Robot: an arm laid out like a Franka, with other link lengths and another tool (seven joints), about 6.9 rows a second.
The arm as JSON. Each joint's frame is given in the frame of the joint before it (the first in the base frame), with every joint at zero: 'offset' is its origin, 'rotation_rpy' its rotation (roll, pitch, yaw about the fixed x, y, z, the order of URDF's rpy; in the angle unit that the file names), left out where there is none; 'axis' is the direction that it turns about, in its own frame. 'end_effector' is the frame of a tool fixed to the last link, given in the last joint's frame.
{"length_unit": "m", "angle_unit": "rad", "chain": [
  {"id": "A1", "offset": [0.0, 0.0, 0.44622], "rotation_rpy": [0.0, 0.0, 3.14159], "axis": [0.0, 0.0, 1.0]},
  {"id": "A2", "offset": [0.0, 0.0, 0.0], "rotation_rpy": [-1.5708, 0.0, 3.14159], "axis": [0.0, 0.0, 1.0]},
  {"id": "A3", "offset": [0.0, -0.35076, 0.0], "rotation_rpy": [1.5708, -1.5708, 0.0], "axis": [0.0, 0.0, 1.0]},
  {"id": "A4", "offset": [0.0, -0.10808, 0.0], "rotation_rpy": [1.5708, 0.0, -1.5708], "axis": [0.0, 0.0, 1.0]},
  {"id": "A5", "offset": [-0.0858, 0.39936, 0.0], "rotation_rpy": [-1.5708, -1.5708, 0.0], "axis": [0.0, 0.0, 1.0]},
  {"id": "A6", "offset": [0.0, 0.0, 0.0], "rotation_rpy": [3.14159, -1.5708, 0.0], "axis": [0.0, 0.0, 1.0]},
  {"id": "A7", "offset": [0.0, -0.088, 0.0], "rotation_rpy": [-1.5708, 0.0, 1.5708], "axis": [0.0, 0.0, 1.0]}
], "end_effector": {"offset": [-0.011, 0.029, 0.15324], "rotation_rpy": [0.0, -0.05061, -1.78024]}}
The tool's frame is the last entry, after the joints.
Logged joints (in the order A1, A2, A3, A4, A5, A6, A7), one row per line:
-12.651 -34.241 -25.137 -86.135 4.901 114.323 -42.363
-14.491 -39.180 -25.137 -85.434 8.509 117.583 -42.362
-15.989 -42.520 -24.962 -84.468 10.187 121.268 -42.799
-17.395 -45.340 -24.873 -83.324 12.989 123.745 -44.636
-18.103 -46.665 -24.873 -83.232 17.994 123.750 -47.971
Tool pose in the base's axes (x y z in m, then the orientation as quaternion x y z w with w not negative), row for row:
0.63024 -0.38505 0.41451 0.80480 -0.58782 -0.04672 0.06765
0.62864 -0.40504 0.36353 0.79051 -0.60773 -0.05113 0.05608
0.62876 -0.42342 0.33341 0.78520 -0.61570 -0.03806 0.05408
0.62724 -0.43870 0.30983 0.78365 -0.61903 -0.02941 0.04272
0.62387 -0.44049 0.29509 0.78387 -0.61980 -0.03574 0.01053
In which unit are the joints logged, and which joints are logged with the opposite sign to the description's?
The joints are logged in degrees. Opposite sign: A2.
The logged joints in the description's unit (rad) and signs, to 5 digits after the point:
-0.22080 0.59762 -0.43872 -1.50334 0.08554 1.99531 -0.73937
-0.25292 0.68382 -0.43872 -1.49110 0.14851 2.05221 -0.73936
-0.27906 0.74211 -0.43567 -1.47424 0.17780 2.11653 -0.74698
-0.30360 0.79133 -0.43412 -1.45428 0.22670 2.15976 -0.77905
-0.31596 0.81446 -0.43412 -1.45267 0.31405 2.15984 -0.83725

